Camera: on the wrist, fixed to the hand. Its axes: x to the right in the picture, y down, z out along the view.
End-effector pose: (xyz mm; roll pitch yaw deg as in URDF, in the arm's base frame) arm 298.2 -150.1 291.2 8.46 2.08 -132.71
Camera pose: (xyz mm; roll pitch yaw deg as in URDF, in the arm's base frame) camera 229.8 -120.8 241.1 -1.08 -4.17 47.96
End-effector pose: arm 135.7 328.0 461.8 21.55 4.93 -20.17
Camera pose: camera 135.7 267.1 396.0 -14.25 -6.82 160.96
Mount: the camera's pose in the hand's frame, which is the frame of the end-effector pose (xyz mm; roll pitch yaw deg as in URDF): 26.6 -76.6 -38.3 7.41 -2.17 -179.65
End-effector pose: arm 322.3 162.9 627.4 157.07 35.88 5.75
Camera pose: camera 338.3 250.4 616.2 -150.01 -33.74 -173.62
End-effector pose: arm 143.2 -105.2 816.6 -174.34 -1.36 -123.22
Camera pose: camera 189.8 -166.2 862.9 -178.27 3.48 56.22
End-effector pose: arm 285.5 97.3 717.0 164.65 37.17 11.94
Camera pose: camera 298.7 186.0 714.2 -157.40 -34.98 -167.77
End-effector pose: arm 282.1 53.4 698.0 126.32 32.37 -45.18
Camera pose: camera 337.3 106.0 650.8 -119.84 -30.79 136.61
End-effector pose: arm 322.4 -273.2 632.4 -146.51 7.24 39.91
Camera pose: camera 322.4 -217.5 702.7 154.09 -5.62 -141.59
